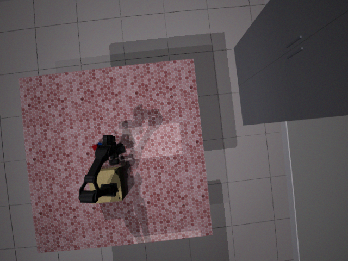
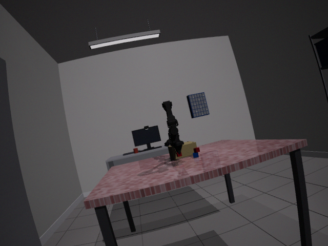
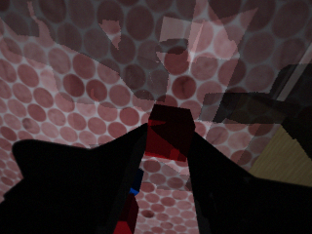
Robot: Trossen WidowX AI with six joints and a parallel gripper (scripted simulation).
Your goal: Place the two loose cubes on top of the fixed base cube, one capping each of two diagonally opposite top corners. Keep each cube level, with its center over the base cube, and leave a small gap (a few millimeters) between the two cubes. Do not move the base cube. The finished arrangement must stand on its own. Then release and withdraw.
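My gripper tip is now 11 cm to the right of the blue cube, 5 cm short of it and 3 cm above it.
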